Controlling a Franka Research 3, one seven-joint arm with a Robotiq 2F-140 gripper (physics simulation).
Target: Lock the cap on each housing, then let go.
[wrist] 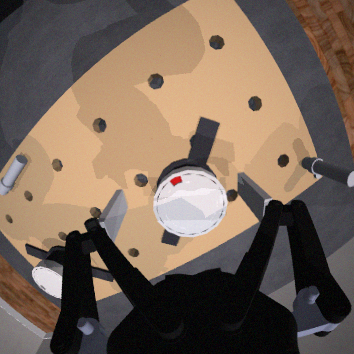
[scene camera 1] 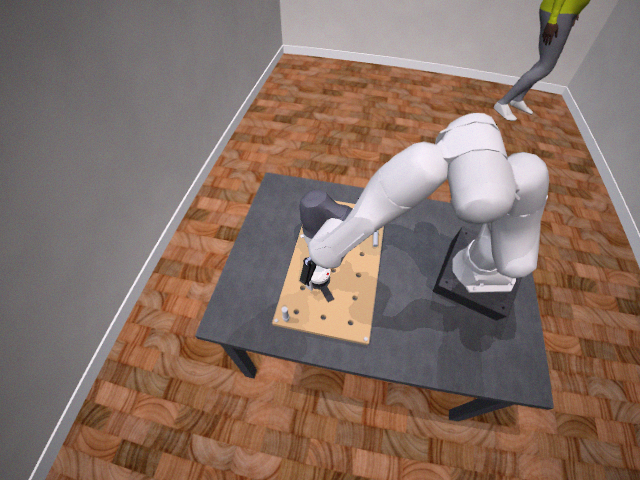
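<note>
A white round cap [scene camera 1: 321, 275] [wrist: 192, 205] with a red mark near its rim sits over a black housing [scene camera 1: 326, 293] [wrist: 204, 140] with flat arms. Whether it is locked cannot be told. A second white cap [wrist: 47, 281] shows at the lower left of the wrist view, at a second black housing [wrist: 102, 272]; the left finger linkage partly covers them, and the arm hides them in the scene view. My gripper [scene camera 1: 311, 279] [wrist: 180, 190] is open, with one finger on each side of the nearer cap. The pads stand apart from its rim in the wrist view.
The housings are on a wooden board [scene camera 1: 336, 331] [wrist: 240, 60] with several holes, on a dark grey table [scene camera 1: 413, 356]. One grey peg [scene camera 1: 285, 313] [wrist: 330, 171] stands upright near a corner; another grey peg [scene camera 1: 375, 238] [wrist: 13, 174] is at the opposite edge. A person [scene camera 1: 547, 56] stands beyond the table.
</note>
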